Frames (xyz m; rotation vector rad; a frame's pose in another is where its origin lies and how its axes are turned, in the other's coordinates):
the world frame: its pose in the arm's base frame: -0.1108 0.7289 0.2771 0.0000 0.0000 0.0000
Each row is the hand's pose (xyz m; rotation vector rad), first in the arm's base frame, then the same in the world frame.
Working: the arm's base frame: its pose in the world frame: 0.1108 -0.7289 -0.2771 0.0000 0.0000 0.0000

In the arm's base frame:
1: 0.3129 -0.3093 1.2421 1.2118 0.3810 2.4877
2: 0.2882 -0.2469 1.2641 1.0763 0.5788 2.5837
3: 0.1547 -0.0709 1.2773 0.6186 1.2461 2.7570
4: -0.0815 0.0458 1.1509 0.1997 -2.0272 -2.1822
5: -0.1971 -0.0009 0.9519 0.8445 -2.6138 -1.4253
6: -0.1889 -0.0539 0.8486 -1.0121 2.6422 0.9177
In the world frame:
1: 0.4237 -1.0382 0.9650 1.2118 0.3810 2.4877
2: 0.3990 -0.9758 0.9870 1.0763 0.5788 2.5837
3: 0.2655 -0.7998 1.0002 0.6186 1.2461 2.7570
4: 0.0293 -0.6831 0.8738 0.1997 -2.0272 -2.1822
5: -0.0863 -0.7298 0.6748 0.8445 -2.6138 -1.4253
6: -0.0781 -0.7828 0.5715 -1.0121 2.6422 0.9177

